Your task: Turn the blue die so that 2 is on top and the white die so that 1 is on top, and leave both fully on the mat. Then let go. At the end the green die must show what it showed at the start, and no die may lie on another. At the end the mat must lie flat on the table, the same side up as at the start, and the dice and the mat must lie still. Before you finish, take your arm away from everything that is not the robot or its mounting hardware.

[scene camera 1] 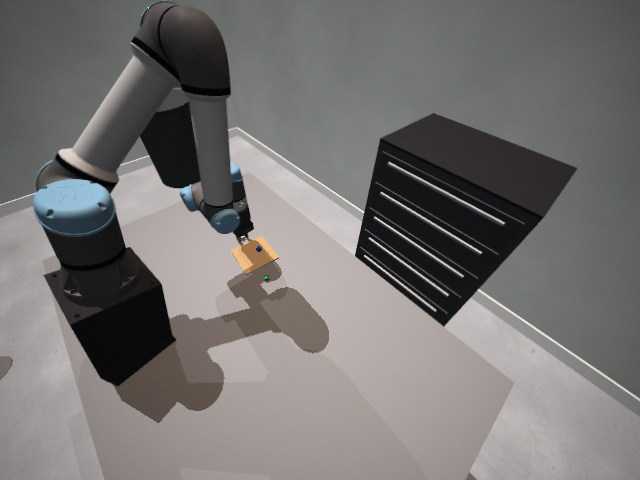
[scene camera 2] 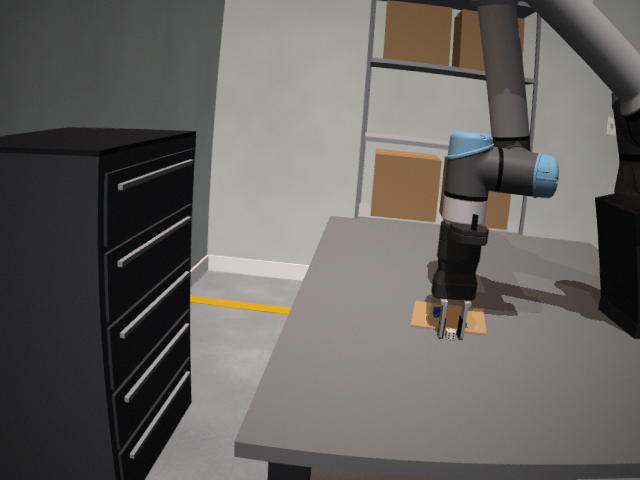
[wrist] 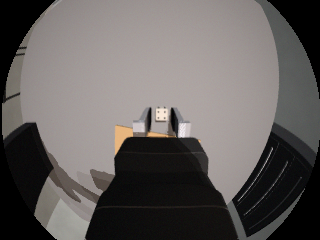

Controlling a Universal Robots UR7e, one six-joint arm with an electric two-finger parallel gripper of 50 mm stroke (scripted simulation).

I see my gripper and an orange mat.
My gripper is seen too in the wrist view.
